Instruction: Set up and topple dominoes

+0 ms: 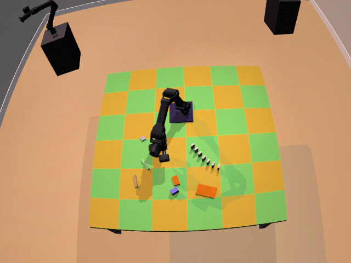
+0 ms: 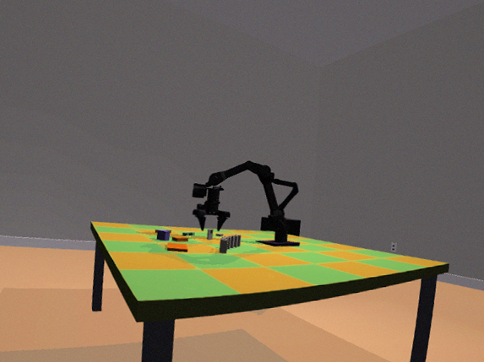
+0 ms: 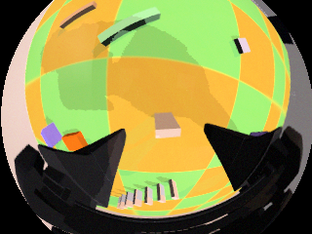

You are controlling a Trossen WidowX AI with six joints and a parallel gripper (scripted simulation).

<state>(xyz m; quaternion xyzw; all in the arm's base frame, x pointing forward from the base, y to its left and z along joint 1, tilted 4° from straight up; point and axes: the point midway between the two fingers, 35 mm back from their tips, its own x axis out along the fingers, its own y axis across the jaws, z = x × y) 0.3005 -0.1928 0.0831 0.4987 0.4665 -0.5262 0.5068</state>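
Right now my gripper tip is 3 cm short of the green bar, 14 cm to the left of it and 3 cm above it. Also, from my gripper tip: grey block 16 cm behind, 12 cm to the right, 4 cm below; purple block 26 cm ahead, 1 cm to the left, 2 cm below; orange block 19 cm ahead, 3 cm to the left, 3 cm below.
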